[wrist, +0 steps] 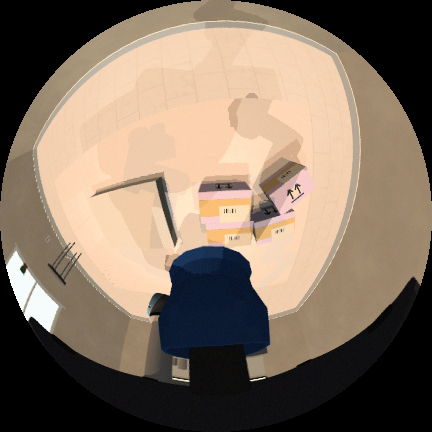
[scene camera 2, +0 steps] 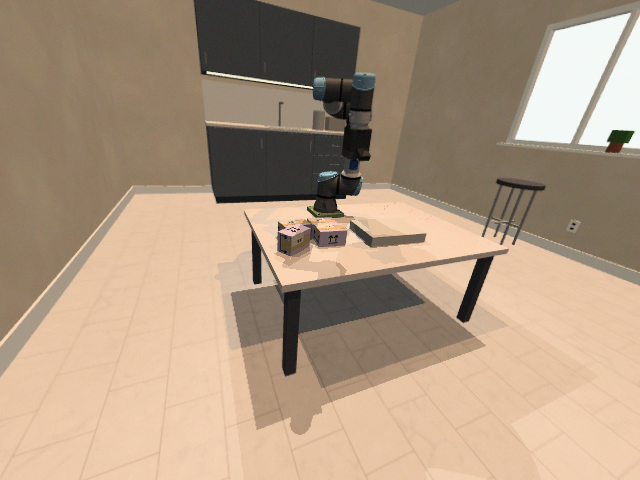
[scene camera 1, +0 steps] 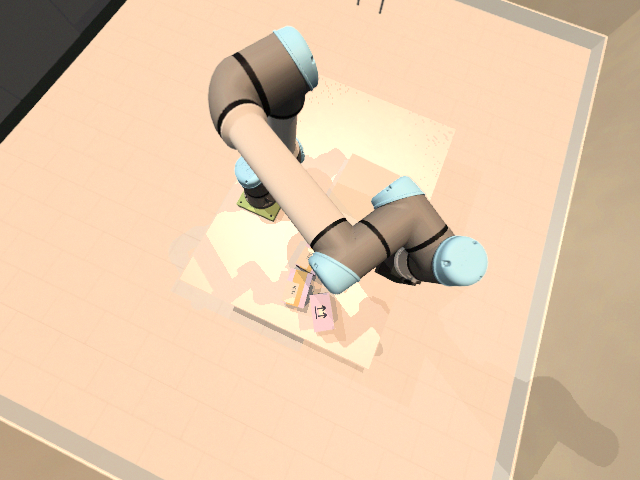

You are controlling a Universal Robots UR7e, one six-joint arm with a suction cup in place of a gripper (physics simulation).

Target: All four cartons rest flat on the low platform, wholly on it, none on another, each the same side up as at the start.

Observation:
The suction cup (wrist: pixel 211 302) carries nothing. On the table rests a low platform (scene camera 1: pixel 361 180).
The low platform shows as well in scene camera 2 (scene camera 2: pixel 387 231).

